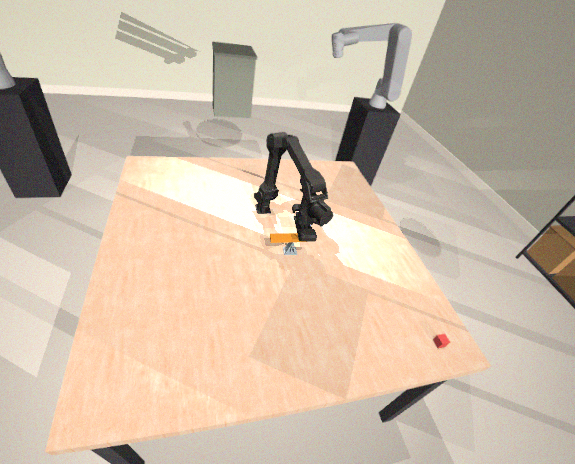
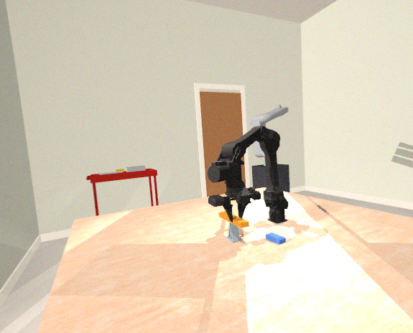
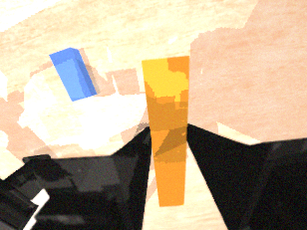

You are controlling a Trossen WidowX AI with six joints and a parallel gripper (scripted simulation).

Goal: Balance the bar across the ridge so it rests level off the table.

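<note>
Now: the orange bar 3 cm to the right of my gripper tip. Round my gripper tip: red cube: 47 cm ahead, 41 cm to the left, 6 cm below; then blue block: 12 cm behind, 7 cm to the left, 7 cm below.
</note>
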